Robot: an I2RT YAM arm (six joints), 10 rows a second.
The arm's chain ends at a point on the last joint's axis. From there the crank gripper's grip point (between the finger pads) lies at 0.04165 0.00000 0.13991 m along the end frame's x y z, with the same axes.
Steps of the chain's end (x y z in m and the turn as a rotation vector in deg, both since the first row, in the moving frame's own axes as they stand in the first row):
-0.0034, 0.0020, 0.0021, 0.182, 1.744, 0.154
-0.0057, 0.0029, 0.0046, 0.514, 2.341, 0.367
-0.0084, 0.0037, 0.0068, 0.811, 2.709, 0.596
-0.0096, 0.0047, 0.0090, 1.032, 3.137, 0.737
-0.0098, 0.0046, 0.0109, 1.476, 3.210, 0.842
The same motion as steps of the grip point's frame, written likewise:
0.0008, 0.0017, 0.0008, 0.182, 1.744, 0.154
0.0000, 0.0019, 0.0028, 0.514, 2.341, 0.367
-0.0018, 0.0022, 0.0047, 0.811, 2.709, 0.596
-0.0020, 0.0028, 0.0065, 1.032, 3.137, 0.737
-0.0020, 0.0017, 0.0083, 1.476, 3.210, 0.842

